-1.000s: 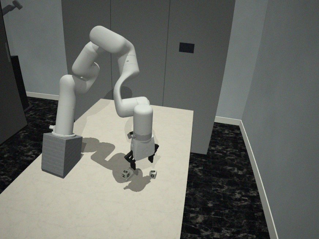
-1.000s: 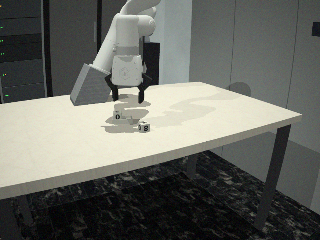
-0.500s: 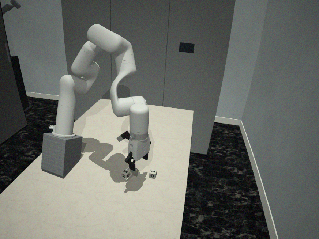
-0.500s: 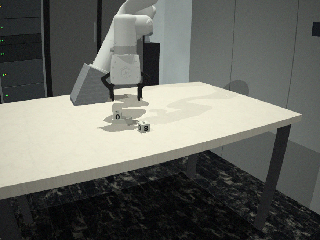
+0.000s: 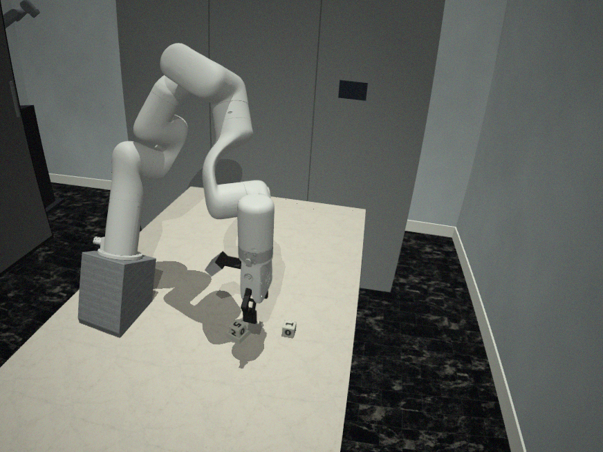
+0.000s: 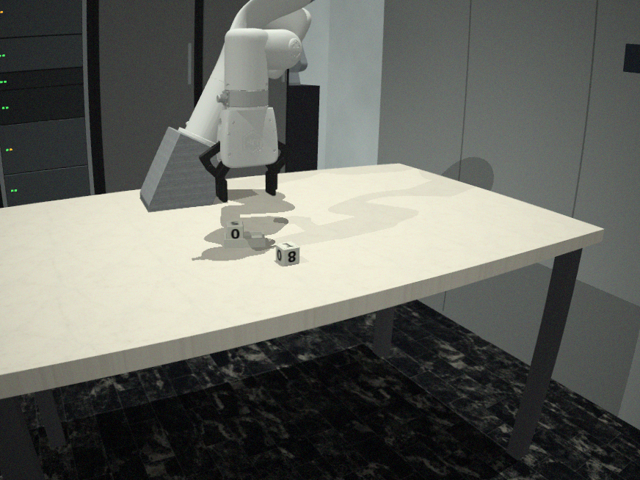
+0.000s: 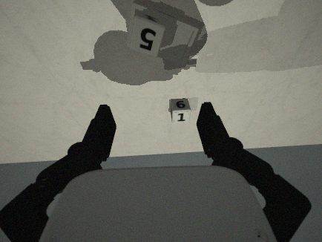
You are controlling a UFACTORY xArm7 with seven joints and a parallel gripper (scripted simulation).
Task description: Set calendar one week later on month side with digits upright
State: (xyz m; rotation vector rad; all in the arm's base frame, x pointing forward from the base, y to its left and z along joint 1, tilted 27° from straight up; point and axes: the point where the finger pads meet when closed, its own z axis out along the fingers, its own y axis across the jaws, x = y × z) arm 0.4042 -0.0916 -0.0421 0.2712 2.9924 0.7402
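Right now the tray is 40 mm behind my hand, 20 mm to the left of it and 100 mm below it. Also, from my hand: digit cube 80 mm ahead, 30 mm to the left, 100 mm below.
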